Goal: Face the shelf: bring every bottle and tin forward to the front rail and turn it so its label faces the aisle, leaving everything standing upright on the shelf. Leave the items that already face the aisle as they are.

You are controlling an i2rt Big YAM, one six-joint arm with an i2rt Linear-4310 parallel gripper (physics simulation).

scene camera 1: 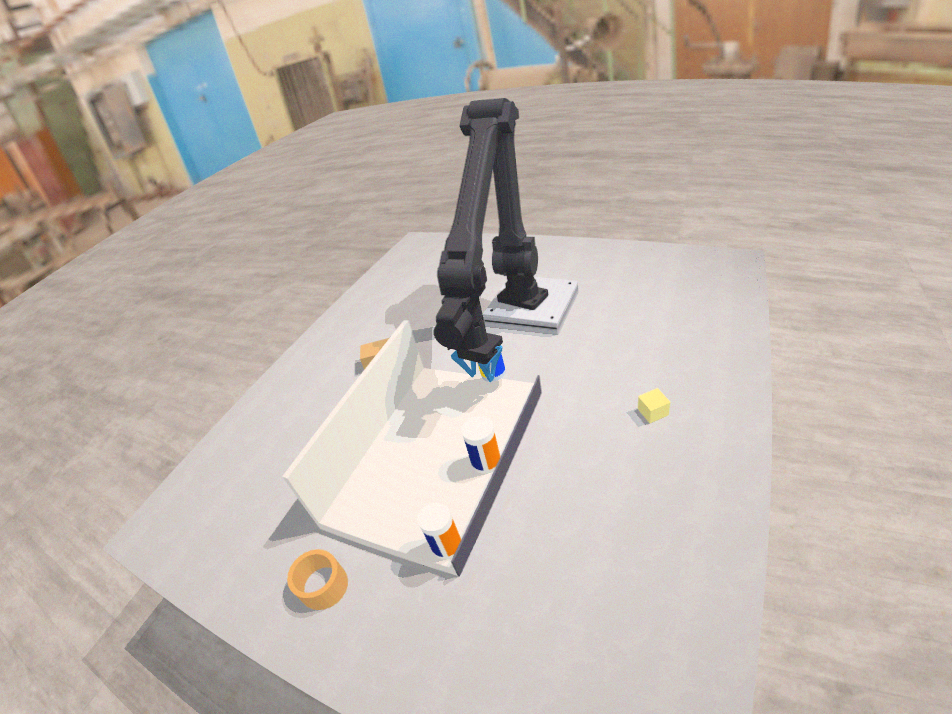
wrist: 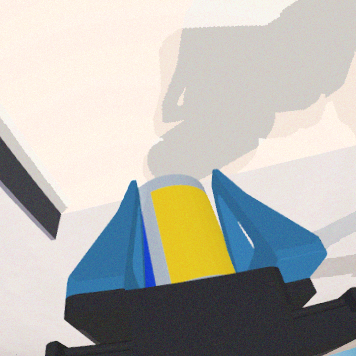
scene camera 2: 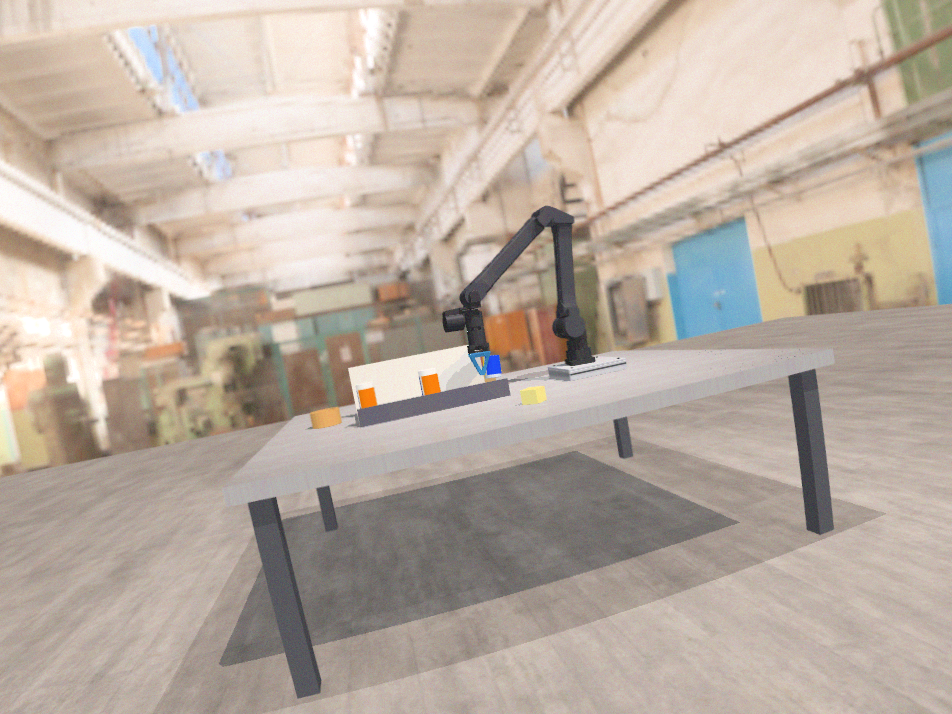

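Seen in the pictures: gripper, between the fingertips: [scene camera 1: 482,378] [wrist: 174,181] [scene camera 2: 482,374]; arm's base, origin of its link: [scene camera 1: 523,297] [scene camera 2: 580,362].
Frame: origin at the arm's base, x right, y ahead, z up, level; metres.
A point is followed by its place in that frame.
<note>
My gripper [scene camera 1: 481,375] @[x -0.106, y 0.342, z 0.030 m] [scene camera 2: 482,371] @[x -0.106, y 0.342, z 0.030 m] [wrist: 174,181] @[x -0.106, y 0.342, z 0.030 m] is shut on a blue tin with a yellow label [scene camera 1: 499,363] @[x -0.133, y 0.310, z 0.055 m] [scene camera 2: 493,365] @[x -0.133, y 0.302, z 0.055 m] [wrist: 192,235] @[x -0.100, y 0.333, z 0.063 m]. It holds the tin raised at the shelf's far end, near the arm base. The yellow patch faces the wrist camera; blue shows towards scene camera 2. Fingers hide part of the tin. The shelf [scene camera 1: 369,484] @[x -0.040, y 0.663, z -0.013 m] has a dark front rail [scene camera 1: 499,476] @[x -0.261, y 0.524, z -0.012 m] [scene camera 2: 434,402] @[x -0.255, y 0.500, z -0.013 m] [wrist: 30,195] @[x -0.210, y 0.311, z 0.002 m]. A white-capped orange and navy bottle [scene camera 1: 482,449] @[x -0.238, y 0.527, z 0.058 m] [scene camera 2: 429,382] @[x -0.247, y 0.504, z 0.048 m] stands upright near the rail's middle. A similar bottle [scene camera 1: 440,534] @[x -0.285, y 0.710, z 0.069 m] [scene camera 2: 367,395] @[x -0.289, y 0.686, z 0.047 m] stands upright at the near end. Both show orange towards the aisle.
The shelf's tall back panel [scene camera 1: 353,418] @[x 0.028, y 0.594, z 0.082 m] stands opposite the rail. An orange block [scene camera 1: 371,352] @[x 0.236, y 0.361, z 0.010 m] lies behind it. An orange ring [scene camera 1: 332,594] @[x -0.149, y 0.877, z -0.011 m] [scene camera 2: 325,418] @[x -0.148, y 0.861, z -0.011 m] lies beyond the near end. A yellow cube [scene camera 1: 653,405] @[x -0.457, y 0.245, z -0.002 m] [scene camera 2: 532,395] @[x -0.478, y 0.232, z -0.017 m] sits on the aisle side. The arm's base plate [scene camera 1: 565,303] @[x -0.120, y -0.019, z -0.002 m] [scene camera 2: 563,372] @[x -0.088, y 0.078, z -0.013 m] is beyond the far end.
</note>
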